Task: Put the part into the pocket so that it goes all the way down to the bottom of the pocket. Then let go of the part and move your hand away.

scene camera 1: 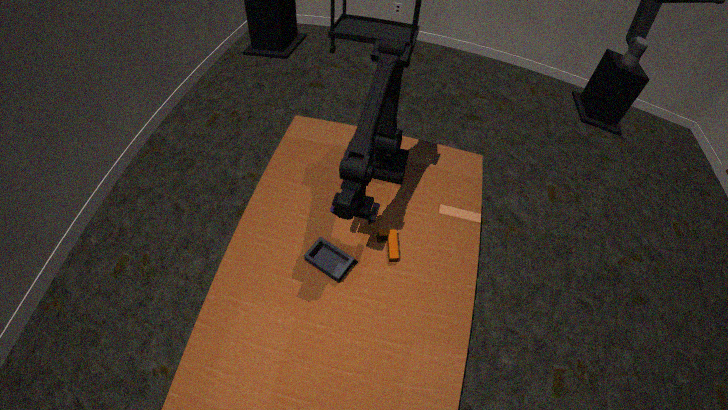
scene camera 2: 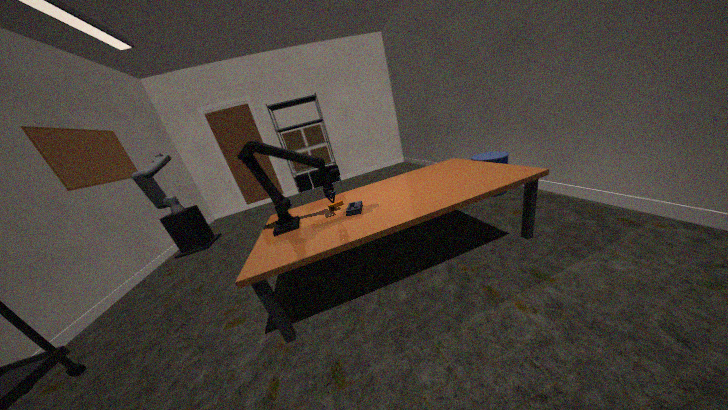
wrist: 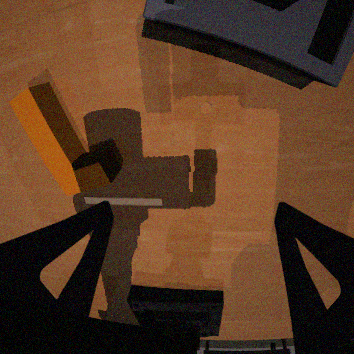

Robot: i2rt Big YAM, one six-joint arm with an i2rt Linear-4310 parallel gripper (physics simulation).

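Seen in the pictures: gripper, fingertip midpoint: (scene camera 1: pixel 354 219) (scene camera 2: pixel 332 200) (wrist: pixel 191 210); arm's base, origin of the base link: (scene camera 1: pixel 386 161) (scene camera 2: pixel 287 223) (wrist: pixel 177 320).
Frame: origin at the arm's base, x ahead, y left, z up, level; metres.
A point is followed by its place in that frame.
Observation:
The orange part (scene camera 1: pixel 393 246) @(x 0.359, y 0.105, z 0.002 m) (scene camera 2: pixel 335 204) @(x 0.347, y 0.087, z -0.005 m) (wrist: pixel 45 145) @(x 0.350, y 0.103, z 0.002 m) is a long bar with a short side arm at one end. It lies on the table, partly in the arm's shadow. The dark grey block with the pocket (scene camera 1: pixel 322 267) @(x 0.500, y -0.097, z 0.007 m) (scene camera 2: pixel 354 207) @(x 0.455, y -0.115, z 0.003 m) (wrist: pixel 215 27) @(x 0.428, y -0.053, z 0.008 m) sits apart from it; its pocket looks empty in the first scene view. My gripper (scene camera 1: pixel 374 211) (scene camera 2: pixel 331 198) @(x 0.334, y -0.037, z 0.067 m) (wrist: pixel 191 210) @(x 0.334, y -0.037, z 0.067 m) is open and empty, above the table on the arm's base side of both. In the wrist view the part is left of and beyond the left fingertip, and the block is at the top right, cut off by the frame.
The wooden table (scene camera 1: pixel 305 346) @(x 0.760, y -0.074, z -0.028 m) (scene camera 2: pixel 433 183) @(x 1.062, y -0.061, z -0.028 m) bears a pale flat strip (scene camera 1: pixel 459 212) near its side edge. The arm's base (scene camera 2: pixel 286 225) @(x 0.007, y -0.058, z 0.008 m) stands at one end. A second robot on a dark pedestal (scene camera 1: pixel 614 84) (scene camera 2: pixel 187 229) and a shelf rack (scene camera 2: pixel 290 102) stand off the table.

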